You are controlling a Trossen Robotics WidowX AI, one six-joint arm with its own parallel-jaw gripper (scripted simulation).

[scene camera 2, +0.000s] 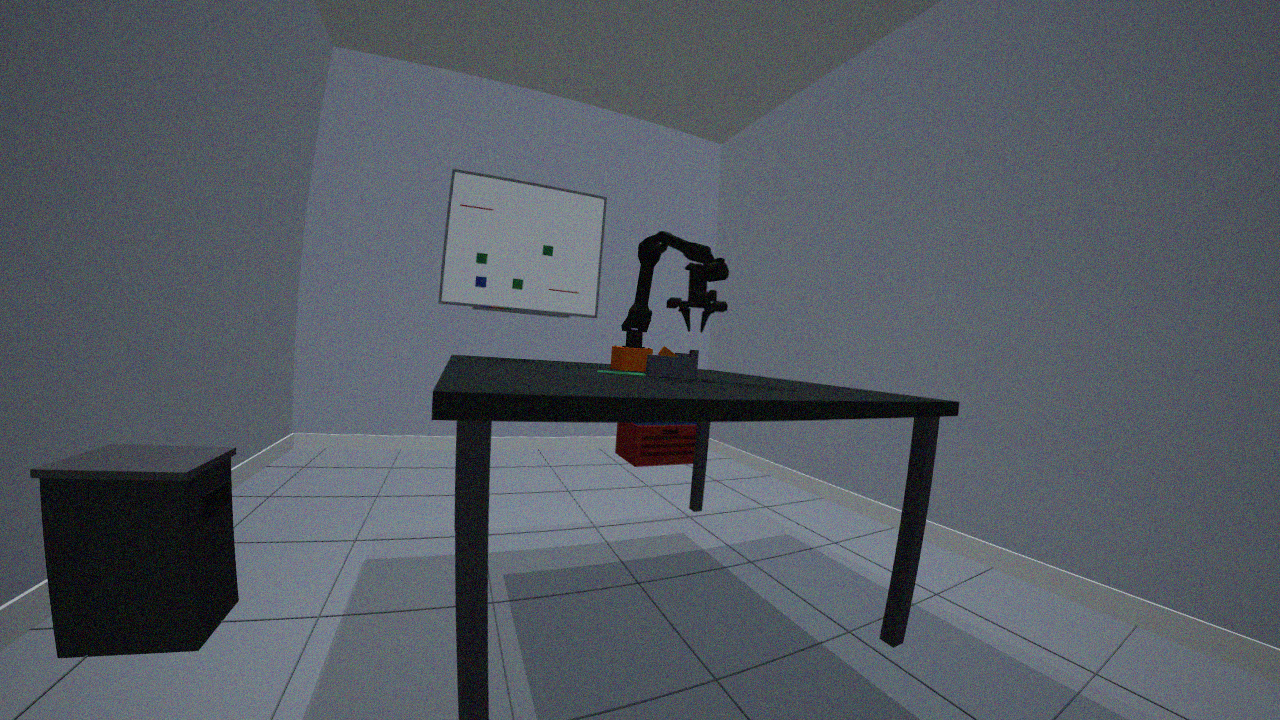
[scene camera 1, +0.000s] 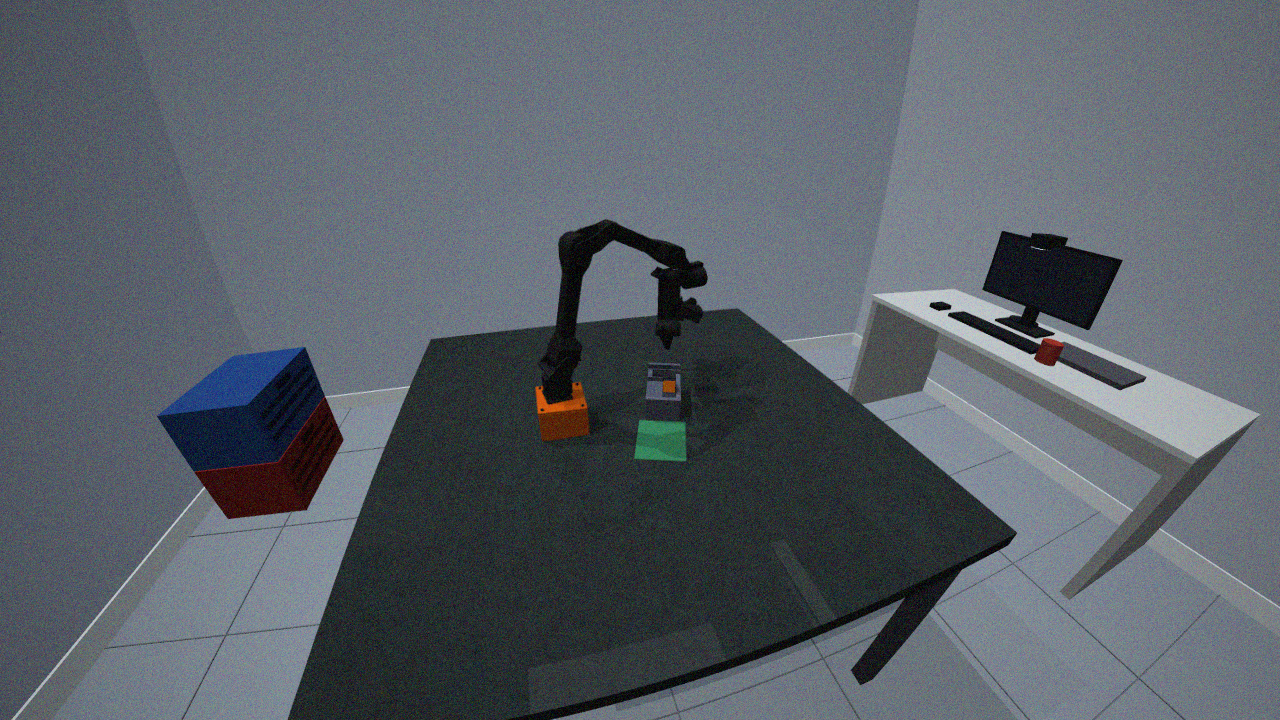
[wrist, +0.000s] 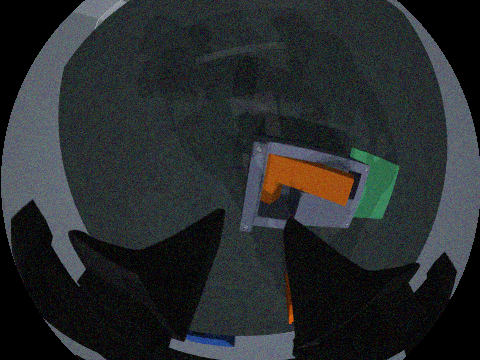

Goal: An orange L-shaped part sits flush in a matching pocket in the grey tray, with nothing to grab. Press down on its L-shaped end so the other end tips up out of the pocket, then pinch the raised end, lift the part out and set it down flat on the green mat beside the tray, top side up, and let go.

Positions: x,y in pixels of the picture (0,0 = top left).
Labels:
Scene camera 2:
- my gripper: 695,332
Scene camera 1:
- my gripper: 667,346
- green mat: 656,440
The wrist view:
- my gripper: 255,220
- orange L-shaped part: 321,180
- green mat: 382,175

